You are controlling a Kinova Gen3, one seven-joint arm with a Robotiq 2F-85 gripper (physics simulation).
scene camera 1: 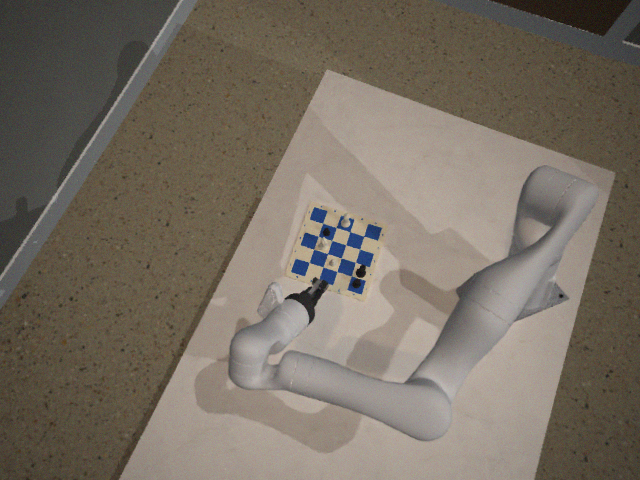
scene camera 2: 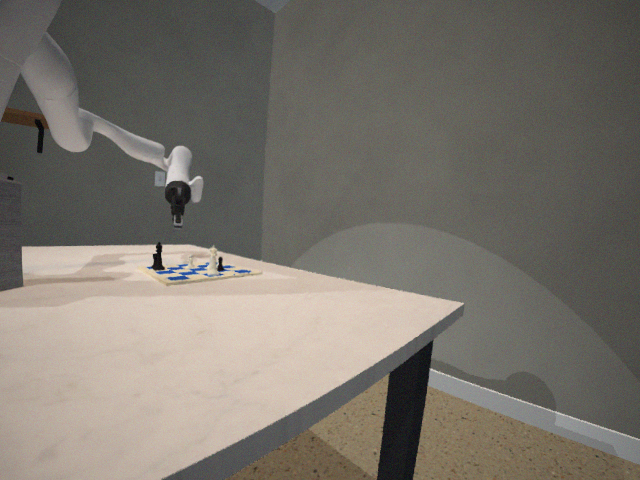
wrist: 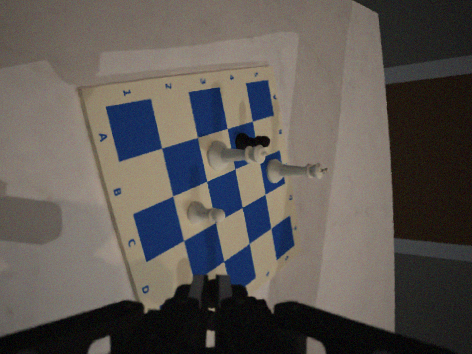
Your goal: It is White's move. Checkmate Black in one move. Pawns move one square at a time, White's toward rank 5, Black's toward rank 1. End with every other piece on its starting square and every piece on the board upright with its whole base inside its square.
Labels:
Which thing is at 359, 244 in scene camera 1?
A chessboard.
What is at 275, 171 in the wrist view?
A white king.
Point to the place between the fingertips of the gripper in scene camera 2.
At 178, 226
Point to a chessboard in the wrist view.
150, 138

